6 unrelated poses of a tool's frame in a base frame.
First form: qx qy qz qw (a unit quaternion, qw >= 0); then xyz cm.
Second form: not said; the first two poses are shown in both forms.
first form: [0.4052, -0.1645, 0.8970, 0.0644, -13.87, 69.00, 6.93]
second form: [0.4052, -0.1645, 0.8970, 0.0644, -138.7, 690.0, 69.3]
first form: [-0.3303, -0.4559, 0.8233, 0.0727, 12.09, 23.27, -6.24]
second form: [-0.3303, -0.4559, 0.8233, 0.0727, 120.9, 232.7, -62.4]
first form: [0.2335, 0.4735, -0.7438, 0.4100, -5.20, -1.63, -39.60]
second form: [0.2335, 0.4735, -0.7438, 0.4100, -52.0, -16.3, -396.0]
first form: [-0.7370, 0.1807, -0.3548, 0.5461, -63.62, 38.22, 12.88]
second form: [-0.7370, 0.1807, -0.3548, 0.5461, -636.2, 382.2, 128.8]
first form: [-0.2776, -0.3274, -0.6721, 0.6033, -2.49, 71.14, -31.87]
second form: [-0.2776, -0.3274, -0.6721, 0.6033, -24.9, 711.4, -318.7]
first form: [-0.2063, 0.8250, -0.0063, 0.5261, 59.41, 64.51, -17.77]
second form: [-0.2063, 0.8250, -0.0063, 0.5261, 594.1, 645.1, -177.7]
